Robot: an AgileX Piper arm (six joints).
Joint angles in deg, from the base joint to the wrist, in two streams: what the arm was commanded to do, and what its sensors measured. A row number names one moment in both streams.
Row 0, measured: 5.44, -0.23, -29.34, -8.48, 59.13, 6.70
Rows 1 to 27, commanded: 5.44, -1.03, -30.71, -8.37, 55.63, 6.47; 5.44, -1.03, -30.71, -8.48, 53.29, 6.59; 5.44, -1.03, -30.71, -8.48, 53.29, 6.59; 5.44, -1.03, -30.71, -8.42, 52.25, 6.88; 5.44, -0.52, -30.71, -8.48, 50.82, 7.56; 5.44, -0.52, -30.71, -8.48, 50.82, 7.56; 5.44, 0.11, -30.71, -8.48, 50.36, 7.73; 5.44, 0.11, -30.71, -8.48, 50.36, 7.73; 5.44, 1.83, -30.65, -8.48, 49.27, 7.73; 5.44, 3.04, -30.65, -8.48, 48.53, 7.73; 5.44, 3.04, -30.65, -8.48, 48.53, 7.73; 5.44, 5.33, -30.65, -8.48, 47.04, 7.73; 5.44, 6.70, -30.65, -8.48, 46.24, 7.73; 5.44, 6.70, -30.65, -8.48, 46.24, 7.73; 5.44, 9.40, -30.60, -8.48, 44.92, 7.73; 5.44, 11.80, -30.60, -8.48, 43.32, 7.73; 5.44, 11.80, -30.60, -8.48, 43.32, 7.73; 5.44, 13.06, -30.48, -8.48, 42.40, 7.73; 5.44, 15.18, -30.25, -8.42, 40.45, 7.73; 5.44, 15.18, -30.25, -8.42, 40.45, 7.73; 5.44, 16.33, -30.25, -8.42, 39.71, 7.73; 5.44, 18.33, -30.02, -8.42, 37.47, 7.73; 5.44, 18.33, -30.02, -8.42, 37.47, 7.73; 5.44, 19.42, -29.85, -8.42, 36.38, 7.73; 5.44, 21.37, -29.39, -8.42, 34.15, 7.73; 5.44, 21.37, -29.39, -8.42, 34.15, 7.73; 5.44, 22.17, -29.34, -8.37, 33.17, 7.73
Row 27, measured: 5.44, 21.20, -29.68, -8.48, 35.98, 7.45
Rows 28 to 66, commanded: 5.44, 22.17, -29.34, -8.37, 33.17, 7.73; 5.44, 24.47, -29.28, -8.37, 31.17, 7.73; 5.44, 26.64, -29.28, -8.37, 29.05, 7.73; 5.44, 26.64, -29.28, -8.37, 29.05, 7.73; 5.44, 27.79, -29.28, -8.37, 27.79, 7.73; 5.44, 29.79, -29.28, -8.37, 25.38, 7.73; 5.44, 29.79, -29.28, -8.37, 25.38, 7.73; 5.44, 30.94, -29.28, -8.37, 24.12, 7.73; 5.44, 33.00, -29.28, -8.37, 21.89, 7.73; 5.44, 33.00, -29.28, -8.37, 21.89, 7.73; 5.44, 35.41, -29.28, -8.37, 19.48, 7.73; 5.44, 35.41, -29.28, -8.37, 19.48, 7.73; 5.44, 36.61, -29.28, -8.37, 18.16, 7.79; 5.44, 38.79, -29.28, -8.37, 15.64, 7.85; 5.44, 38.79, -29.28, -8.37, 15.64, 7.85; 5.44, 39.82, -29.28, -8.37, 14.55, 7.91; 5.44, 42.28, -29.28, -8.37, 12.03, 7.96; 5.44, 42.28, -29.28, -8.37, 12.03, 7.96; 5.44, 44.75, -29.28, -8.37, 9.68, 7.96; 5.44, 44.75, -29.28, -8.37, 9.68, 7.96; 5.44, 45.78, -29.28, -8.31, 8.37, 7.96; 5.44, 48.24, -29.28, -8.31, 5.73, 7.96; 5.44, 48.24, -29.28, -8.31, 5.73, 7.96; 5.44, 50.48, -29.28, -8.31, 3.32, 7.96; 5.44, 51.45, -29.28, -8.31, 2.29, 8.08; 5.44, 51.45, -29.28, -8.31, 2.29, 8.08; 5.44, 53.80, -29.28, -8.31, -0.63, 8.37; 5.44, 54.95, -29.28, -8.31, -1.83, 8.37; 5.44, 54.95, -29.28, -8.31, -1.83, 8.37; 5.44, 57.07, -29.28, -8.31, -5.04, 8.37; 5.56, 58.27, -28.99, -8.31, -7.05, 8.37; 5.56, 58.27, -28.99, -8.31, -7.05, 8.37; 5.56, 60.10, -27.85, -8.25, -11.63, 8.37; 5.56, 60.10, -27.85, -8.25, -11.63, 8.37; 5.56, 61.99, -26.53, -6.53, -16.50, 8.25; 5.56, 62.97, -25.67, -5.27, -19.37, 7.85; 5.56, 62.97, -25.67, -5.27, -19.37, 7.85; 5.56, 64.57, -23.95, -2.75, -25.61, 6.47; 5.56, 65.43, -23.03, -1.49, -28.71, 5.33
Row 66, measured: 5.44, 63.71, -25.04, -4.81, -19.94, 7.33
